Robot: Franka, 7 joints.
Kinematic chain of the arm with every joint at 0, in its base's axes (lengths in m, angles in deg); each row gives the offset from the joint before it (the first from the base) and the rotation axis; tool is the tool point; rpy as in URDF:
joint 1: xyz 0 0 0.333 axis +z
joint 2: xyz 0 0 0 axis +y
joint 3: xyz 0 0 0.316 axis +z
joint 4: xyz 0.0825 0 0 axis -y
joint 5: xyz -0.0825 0 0.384 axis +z
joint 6: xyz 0 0 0 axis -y
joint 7: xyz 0.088 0 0 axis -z
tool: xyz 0 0 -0.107 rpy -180 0 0
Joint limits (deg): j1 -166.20..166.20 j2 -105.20..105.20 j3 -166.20..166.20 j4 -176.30..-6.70 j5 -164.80..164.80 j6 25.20..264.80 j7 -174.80..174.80
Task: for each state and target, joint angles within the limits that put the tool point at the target. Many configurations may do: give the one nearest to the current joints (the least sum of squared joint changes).
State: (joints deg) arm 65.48 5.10 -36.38 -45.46 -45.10 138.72 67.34
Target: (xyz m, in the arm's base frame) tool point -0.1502 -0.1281 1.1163
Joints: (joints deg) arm 62.13 -15.04 -33.83 -6.70 -44.96 190.64 67.34
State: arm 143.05 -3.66 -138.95 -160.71 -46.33 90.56 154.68
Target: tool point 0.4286 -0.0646 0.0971
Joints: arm 143.30 -34.91 -148.21 -129.65 -53.08 106.18 154.68
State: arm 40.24 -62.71 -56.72 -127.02 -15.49 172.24 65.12
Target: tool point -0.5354 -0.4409 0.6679
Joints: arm 0.65 -90.53 -54.20 -83.73 -13.89 180.43 65.12
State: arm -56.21 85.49 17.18 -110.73 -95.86 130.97 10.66
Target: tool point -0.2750 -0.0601 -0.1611
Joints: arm -70.98 105.20 -25.89 -124.06 -95.15 123.89 10.66
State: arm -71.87 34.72 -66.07 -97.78 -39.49 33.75 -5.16
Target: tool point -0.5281 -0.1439 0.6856
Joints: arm -99.15 29.17 -75.12 -75.45 -50.32 64.97 -5.16
